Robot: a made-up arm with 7 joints.
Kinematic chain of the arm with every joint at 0, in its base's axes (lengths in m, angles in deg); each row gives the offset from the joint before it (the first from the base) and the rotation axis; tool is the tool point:
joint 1: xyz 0.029 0 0.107 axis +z
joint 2: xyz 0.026 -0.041 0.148 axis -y
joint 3: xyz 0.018 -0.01 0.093 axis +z
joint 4: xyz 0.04 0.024 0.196 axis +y
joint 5: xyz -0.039 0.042 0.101 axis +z
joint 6: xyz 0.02 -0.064 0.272 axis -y
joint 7: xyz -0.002 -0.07 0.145 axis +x
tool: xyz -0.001 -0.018 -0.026
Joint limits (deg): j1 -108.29..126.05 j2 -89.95..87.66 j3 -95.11..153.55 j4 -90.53..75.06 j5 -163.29..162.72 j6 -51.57..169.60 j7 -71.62..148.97
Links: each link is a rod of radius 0.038 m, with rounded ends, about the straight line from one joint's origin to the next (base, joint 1, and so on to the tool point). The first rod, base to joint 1, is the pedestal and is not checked.
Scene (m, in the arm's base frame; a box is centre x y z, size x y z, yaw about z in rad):
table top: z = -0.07
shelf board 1: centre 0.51 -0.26 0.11 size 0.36 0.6 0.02 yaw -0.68
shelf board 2: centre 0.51 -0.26 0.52 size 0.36 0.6 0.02 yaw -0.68
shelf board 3: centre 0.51 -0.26 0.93 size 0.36 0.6 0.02 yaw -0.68
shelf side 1: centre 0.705 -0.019 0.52 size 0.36 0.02 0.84 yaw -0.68
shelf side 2: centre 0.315 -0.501 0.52 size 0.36 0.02 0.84 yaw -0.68
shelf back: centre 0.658 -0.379 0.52 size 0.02 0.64 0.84 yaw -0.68
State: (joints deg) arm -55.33 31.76 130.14 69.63 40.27 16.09 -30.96
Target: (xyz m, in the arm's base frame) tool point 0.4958 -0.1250 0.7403
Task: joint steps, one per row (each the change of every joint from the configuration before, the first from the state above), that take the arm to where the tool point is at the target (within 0.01 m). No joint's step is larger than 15 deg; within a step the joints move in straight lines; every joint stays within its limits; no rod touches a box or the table.
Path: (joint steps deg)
1: -8.58 -13.66 -12.84 -2.83 -2.64 0.80 -1.53
2: -8.59 -13.65 -12.84 -2.82 -2.65 0.80 -1.53
3: -8.58 -13.66 -12.83 -2.83 -2.64 0.79 -1.53

